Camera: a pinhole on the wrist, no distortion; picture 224 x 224 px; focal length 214.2 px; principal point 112.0 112.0 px. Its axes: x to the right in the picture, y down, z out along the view. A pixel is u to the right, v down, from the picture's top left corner.
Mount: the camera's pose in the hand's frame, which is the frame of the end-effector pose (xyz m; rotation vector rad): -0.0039 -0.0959 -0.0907 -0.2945 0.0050 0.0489
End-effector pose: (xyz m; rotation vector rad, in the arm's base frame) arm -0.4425 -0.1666 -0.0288 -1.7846 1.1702 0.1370
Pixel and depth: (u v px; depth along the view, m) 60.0 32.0 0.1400
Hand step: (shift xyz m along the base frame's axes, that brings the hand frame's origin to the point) 0.0841 0.0759 0.0575
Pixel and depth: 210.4 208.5 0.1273
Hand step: 0.0337 -0.0228 -0.0344
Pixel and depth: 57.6 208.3 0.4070
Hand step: -0.1141 0.2481 -0.1925
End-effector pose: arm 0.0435 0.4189 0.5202 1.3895 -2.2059 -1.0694
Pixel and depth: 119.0 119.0 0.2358
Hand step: -0.0703 0.0486 -0.1034
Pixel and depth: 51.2 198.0 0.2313
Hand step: -0.0647 0.1231 -0.0193
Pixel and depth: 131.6 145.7 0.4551
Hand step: -0.2816 0.1337 -0.1414
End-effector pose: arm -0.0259 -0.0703 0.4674 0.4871 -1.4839 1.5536
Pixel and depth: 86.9 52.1 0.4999
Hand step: -0.0273 -0.4309 0.0914
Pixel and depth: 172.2 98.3 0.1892
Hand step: -0.0126 -0.0772 0.0866
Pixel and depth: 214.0 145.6 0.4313
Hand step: -0.2732 -0.2012 0.1561
